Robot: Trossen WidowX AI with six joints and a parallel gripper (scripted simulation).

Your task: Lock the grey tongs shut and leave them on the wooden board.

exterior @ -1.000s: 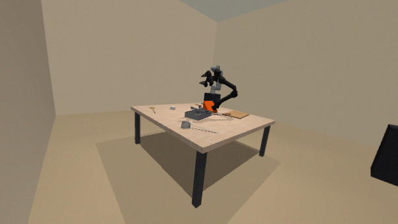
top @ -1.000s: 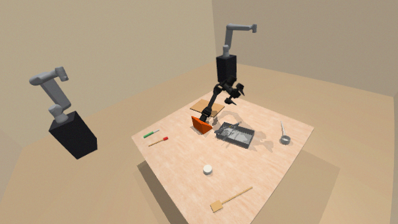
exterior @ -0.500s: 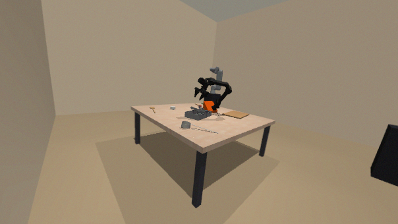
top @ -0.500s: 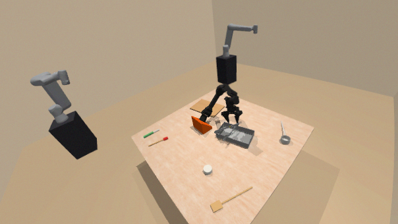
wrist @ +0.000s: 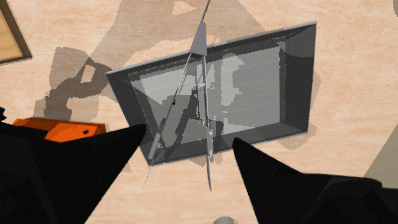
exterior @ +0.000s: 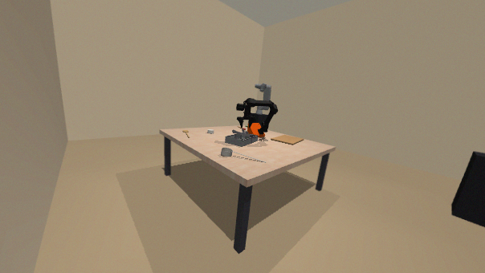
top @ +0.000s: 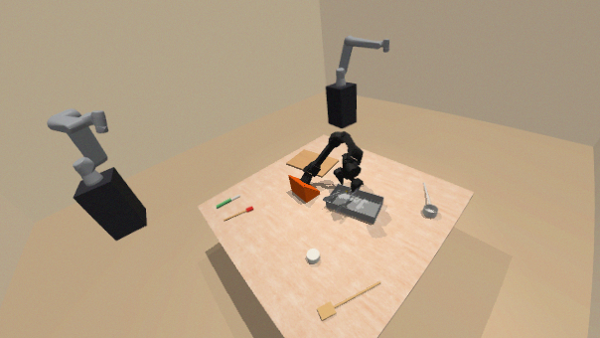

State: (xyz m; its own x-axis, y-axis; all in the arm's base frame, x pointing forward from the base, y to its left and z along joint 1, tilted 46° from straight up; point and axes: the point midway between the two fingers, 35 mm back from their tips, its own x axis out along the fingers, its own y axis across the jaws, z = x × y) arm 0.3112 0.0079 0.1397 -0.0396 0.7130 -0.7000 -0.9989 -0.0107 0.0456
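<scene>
Right now the grey roasting tin is 4 cm ahead of my gripper tip, 2 cm to the left of it and 10 cm below it. Also, from my gripper tip: wooden board 52 cm behind, 12 cm to the left, 12 cm below; red-tipped stick 40 cm behind, 55 cm to the right, 12 cm below; white puck 16 cm ahead, 39 cm to the right, 11 cm below.
</scene>
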